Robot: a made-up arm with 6 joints. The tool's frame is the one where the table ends. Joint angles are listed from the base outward.
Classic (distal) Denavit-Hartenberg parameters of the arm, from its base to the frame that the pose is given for. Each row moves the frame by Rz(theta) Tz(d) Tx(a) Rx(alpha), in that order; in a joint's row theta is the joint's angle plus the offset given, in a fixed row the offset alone. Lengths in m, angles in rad.
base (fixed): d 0; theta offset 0.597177; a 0.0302; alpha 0
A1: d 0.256; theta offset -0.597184; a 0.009; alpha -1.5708
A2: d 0; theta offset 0.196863; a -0.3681; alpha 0
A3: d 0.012; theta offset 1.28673; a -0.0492; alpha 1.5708
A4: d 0.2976; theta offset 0; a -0.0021; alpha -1.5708
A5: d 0.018; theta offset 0; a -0.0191; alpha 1.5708
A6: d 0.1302; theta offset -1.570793; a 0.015; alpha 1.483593
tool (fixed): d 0.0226; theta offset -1.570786; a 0; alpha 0
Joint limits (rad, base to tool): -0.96..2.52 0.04..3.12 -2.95..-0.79 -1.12..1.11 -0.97..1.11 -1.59..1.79
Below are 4 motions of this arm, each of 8 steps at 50 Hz.
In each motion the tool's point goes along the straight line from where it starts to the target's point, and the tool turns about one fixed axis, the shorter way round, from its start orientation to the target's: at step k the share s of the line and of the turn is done. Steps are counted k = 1, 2, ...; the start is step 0. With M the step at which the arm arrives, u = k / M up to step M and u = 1 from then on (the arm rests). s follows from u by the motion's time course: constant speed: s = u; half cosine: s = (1 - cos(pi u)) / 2; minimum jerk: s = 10 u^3 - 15 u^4 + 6 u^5.
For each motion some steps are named. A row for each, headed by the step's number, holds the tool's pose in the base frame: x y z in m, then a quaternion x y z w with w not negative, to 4 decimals.
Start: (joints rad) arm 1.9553 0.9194 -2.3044 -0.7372 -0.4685 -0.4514
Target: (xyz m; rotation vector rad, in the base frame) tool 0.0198 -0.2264 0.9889 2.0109 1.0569 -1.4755
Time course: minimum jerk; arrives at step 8
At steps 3, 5, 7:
3: 0.0242 -0.2287 0.9904 0.7266 0.3542 -0.5544 0.1982
5: 0.0215 -0.2273 0.9895 0.7257 0.3709 -0.5406 0.2084
7: 0.0199 -0.2265 0.9889 0.7251 0.3805 -0.5325 0.2143

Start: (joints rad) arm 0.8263 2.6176 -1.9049 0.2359 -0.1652 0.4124
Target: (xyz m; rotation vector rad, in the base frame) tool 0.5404 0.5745 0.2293 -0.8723 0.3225 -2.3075
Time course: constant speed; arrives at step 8
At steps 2, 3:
2: 0.5437 0.5729 0.2155 -0.3494 0.1662 -0.8711 0.3025
3: 0.5432 0.5732 0.2178 -0.3465 0.1590 -0.8725 0.3056

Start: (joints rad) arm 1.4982 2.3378 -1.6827 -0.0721 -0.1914 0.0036
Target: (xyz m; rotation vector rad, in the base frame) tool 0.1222 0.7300 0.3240 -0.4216 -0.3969 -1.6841
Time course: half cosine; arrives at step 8
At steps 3, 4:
3: 0.0778 0.7399 0.3343 -0.1580 -0.1780 -0.7142 0.6583
4: 0.0901 0.7372 0.3314 -0.1652 -0.1767 -0.7201 0.6503

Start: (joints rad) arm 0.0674 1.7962 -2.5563 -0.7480 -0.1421 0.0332
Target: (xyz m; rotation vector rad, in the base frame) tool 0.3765 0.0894 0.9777 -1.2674 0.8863 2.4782
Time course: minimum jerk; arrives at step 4
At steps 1, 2, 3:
1: 0.3891 0.0965 0.9707 -0.4196 0.3090 0.8470 0.1051
2: 0.3835 0.0933 0.9738 -0.4248 0.3057 0.8453 0.1073
3: 0.3780 0.0902 0.9769 -0.4299 0.3024 0.8437 0.1094

